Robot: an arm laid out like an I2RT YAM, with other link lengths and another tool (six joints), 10 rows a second.
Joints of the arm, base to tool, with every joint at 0 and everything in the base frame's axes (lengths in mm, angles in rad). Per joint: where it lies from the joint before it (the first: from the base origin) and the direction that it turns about. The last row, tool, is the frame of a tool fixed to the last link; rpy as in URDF.
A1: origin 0 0 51 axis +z
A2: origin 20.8 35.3 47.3 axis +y
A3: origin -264 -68.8 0 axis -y
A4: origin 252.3 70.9 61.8 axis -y
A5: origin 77 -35.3 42.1 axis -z
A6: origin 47.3 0 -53.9 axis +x
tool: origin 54 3 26 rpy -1.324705 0.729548 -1.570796
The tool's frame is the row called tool.
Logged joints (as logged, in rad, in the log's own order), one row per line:
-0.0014, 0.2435, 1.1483, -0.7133, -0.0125, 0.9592
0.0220, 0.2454, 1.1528, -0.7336, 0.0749, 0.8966
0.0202, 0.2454, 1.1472, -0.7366, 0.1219, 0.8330
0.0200, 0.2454, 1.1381, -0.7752, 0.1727, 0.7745
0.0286, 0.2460, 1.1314, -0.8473, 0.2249, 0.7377
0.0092, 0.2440, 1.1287, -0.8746, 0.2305, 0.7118
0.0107, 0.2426, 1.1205, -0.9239, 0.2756, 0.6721
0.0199, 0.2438, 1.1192, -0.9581, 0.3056, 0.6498
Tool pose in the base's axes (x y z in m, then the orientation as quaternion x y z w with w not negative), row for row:
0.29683, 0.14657, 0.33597, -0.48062, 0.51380, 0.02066, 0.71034
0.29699, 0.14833, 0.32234, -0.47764, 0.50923, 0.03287, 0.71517
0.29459, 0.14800, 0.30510, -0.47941, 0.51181, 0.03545, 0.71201
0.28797, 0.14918, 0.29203, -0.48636, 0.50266, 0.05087, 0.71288
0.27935, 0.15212, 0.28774, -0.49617, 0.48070, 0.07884, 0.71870
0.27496, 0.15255, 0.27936, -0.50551, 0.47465, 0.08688, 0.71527
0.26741, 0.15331, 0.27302, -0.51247, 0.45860, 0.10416, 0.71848
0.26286, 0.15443, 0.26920, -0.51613, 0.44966, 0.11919, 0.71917
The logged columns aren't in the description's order. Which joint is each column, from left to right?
Columns, left to right: A6, A1, A2, A5, A4, A3.
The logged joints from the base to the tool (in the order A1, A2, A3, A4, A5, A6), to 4 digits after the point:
0.2435, 1.1483, 0.9592, -0.0125, -0.7133, -0.0014
0.2454, 1.1528, 0.8966, 0.0749, -0.7336, 0.0220
0.2454, 1.1472, 0.8330, 0.1219, -0.7366, 0.0202
0.2454, 1.1381, 0.7745, 0.1727, -0.7752, 0.0200
0.2460, 1.1314, 0.7377, 0.2249, -0.8473, 0.0286
0.2440, 1.1287, 0.7118, 0.2305, -0.8746, 0.0092
0.2426, 1.1205, 0.6721, 0.2756, -0.9239, 0.0107
0.2438, 1.1192, 0.6498, 0.3056, -0.9581, 0.0199

